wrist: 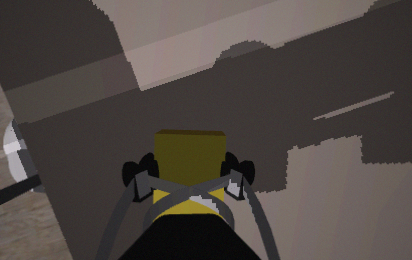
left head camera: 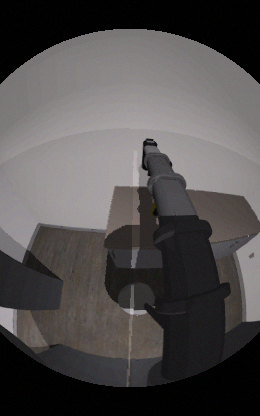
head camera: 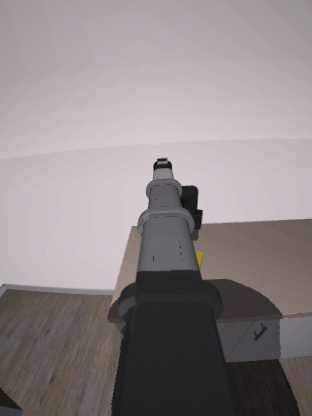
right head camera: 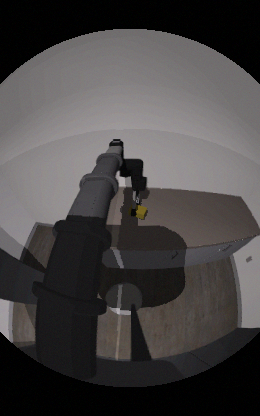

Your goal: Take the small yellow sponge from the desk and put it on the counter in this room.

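Seen in the pictures: gripper, fingertip midpoint: (wrist: 189, 167) (left head camera: 155, 210) (right head camera: 134, 210); robot's base, link origin: (left head camera: 135, 297) (right head camera: 124, 297).
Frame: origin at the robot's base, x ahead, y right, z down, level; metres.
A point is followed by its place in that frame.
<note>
The small yellow sponge (head camera: 199, 259) @(x 0.536, y 0.136, z -1.013 m) (left head camera: 154, 209) (right head camera: 142, 212) @(x 0.530, y 0.131, z -1.013 m) (wrist: 190, 157) @(x 0.572, y 0.073, z -1.013 m) is between the two fingertips of my gripper (right head camera: 138, 211) @(x 0.565, y 0.087, z -0.986 m) (wrist: 189, 167) @(x 0.565, y 0.087, z -0.986 m), which is shut on it. In the wrist view the black finger pads touch its left and right sides, and its far end sticks out past them. The sponge is over the brown top of the counter (head camera: 260, 250) @(x 0.684, y 0.517, z -0.882 m) (left head camera: 220, 210) @(x 0.657, y 0.801, z -0.882 m) (right head camera: 200, 210) @(x 0.668, y 0.664, z -0.882 m) (wrist: 330, 215) @(x 0.721, y 0.244, z -0.882 m), near its left end. The gap between sponge and top is hard to tell. In the head view the arm hides the gripper and part of the sponge.
The extended arm (head camera: 167, 245) @(x 0.222, y 0.001, z -1.408 m) (left head camera: 172, 197) @(x 0.225, y -0.009, z -1.408 m) (right head camera: 92, 200) @(x 0.220, y 0.011, z -1.408 m) reaches over the counter's front edge. A pale wall stands behind the counter. A round pale disc (left head camera: 136, 297) @(x 0.013, y 0.002, z -0.187 m) (right head camera: 124, 296) @(x 0.027, y 0.010, z -0.187 m) (wrist: 19, 152) @(x -0.128, y -0.025, z -0.187 m) is low in front of it. A dark grey block (left head camera: 35, 287) @(x -0.088, y -1.018, z -0.515 m) stands at the left.
</note>
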